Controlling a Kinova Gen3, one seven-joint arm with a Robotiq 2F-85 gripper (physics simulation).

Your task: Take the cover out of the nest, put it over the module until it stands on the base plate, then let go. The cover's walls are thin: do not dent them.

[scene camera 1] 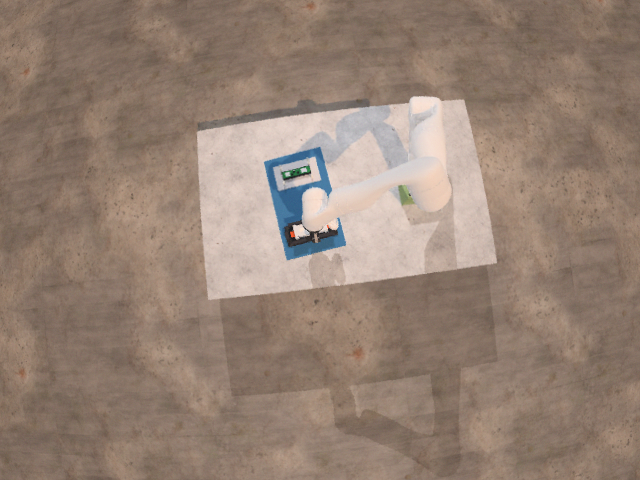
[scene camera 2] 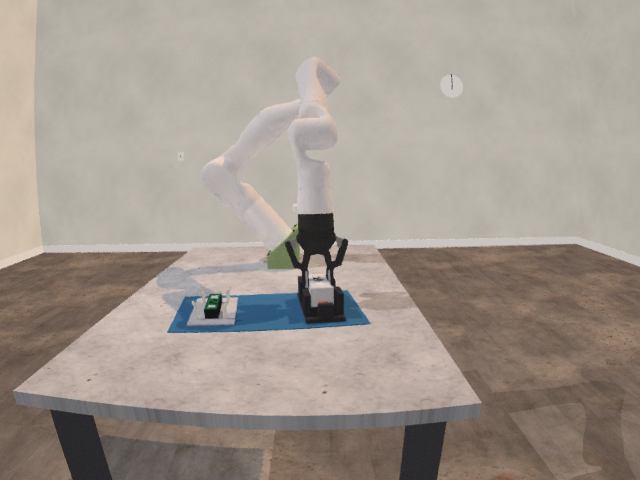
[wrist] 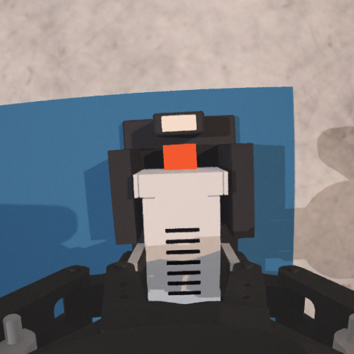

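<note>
The white cover (scene camera 1: 300, 232) (scene camera 2: 320, 291) (wrist: 182, 210), with dark slots on top, stands upright a little raised in the black nest (scene camera 2: 338, 302) (wrist: 121, 200), its lower part still between the nest walls. My gripper (scene camera 1: 315, 236) (scene camera 2: 319, 277) (wrist: 182, 258) is shut on the cover across its long side walls. In the wrist view these walls sit inward of the wider end, as if pressed in. The cover's lower edge is hidden. The module (scene camera 1: 295, 172) (scene camera 2: 212, 304), black with a green top, stands on the white base plate (scene camera 1: 281, 184) (scene camera 2: 199, 319).
Thin pale posts (scene camera 2: 227, 295) rise from the base plate beside the module. The nest and base plate are at opposite ends of the blue mat (scene camera 1: 299, 202) (scene camera 2: 268, 310) (wrist: 50, 165). An orange block (wrist: 180, 156) shows at the nest's end. The green arm mount (scene camera 1: 405, 195) (scene camera 2: 281, 255) is farther back.
</note>
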